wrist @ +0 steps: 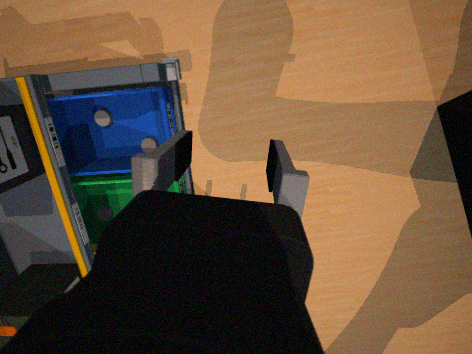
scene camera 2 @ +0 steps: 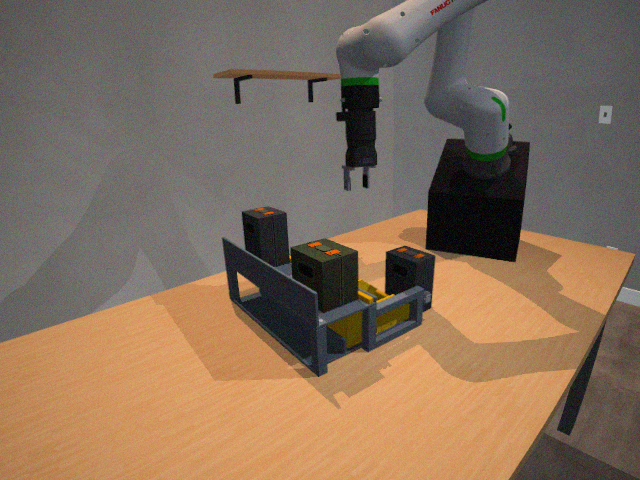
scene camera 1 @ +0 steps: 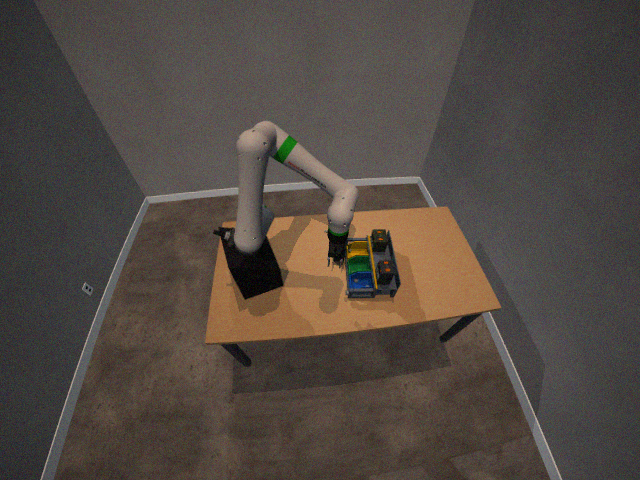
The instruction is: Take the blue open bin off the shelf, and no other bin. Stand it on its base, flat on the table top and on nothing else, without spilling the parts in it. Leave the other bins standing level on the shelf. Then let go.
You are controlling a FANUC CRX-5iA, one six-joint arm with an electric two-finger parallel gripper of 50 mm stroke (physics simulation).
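Places are measured from the arm's base along level axes (x ahead, y left, z up), in centimetres.
Pixels of known places: gripper, fingertip midpoint: (wrist: 229,151) (scene camera 2: 356,188) (scene camera 1: 334,265); arm's base, origin of the base link: (scene camera 2: 486,164).
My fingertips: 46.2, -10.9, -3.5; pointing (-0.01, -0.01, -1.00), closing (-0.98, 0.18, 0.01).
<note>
Ahead of a thing's pixels: the offset from my fingertips to its top centre, as dx, dy, dz. "pt": to the spot under its first point.
The blue open bin {+18.5, +0.6, -15.4} (scene camera 1: 360,280) (wrist: 125,107) sits in the lower tier of the grey shelf (scene camera 1: 360,293) (scene camera 2: 268,281) (wrist: 110,75), at the end nearer the camera in scene camera 1. Two round grey parts show in it. The green bin {+18.6, +11.8, -15.4} (scene camera 1: 357,264) (wrist: 90,192) is beside it, and the yellow bin {+18.5, +23.0, -15.4} (scene camera 1: 356,249) (scene camera 2: 395,316) is at the other end. My gripper (scene camera 1: 335,264) (scene camera 2: 356,187) (wrist: 229,151) points down, open and empty, high above the table. In the wrist view one finger overlaps the shelf's edge and the other is over bare wood. The blue bin is hidden in scene camera 2.
Dark boxes with orange latches {+28.4, +23.1, -3.6} (scene camera 1: 379,240) {pt +26.4, -3.7, -1.3} (scene camera 1: 385,272) (scene camera 2: 264,236) (scene camera 2: 324,273) stand on the shelf's upper tier. Another dark box {+4.9, +23.2, -10.3} (scene camera 2: 409,273) stands at the bins' side. My black pedestal (scene camera 1: 253,273) (scene camera 2: 473,217) is on the table. A wooden wall shelf (scene camera 2: 279,74) hangs behind.
</note>
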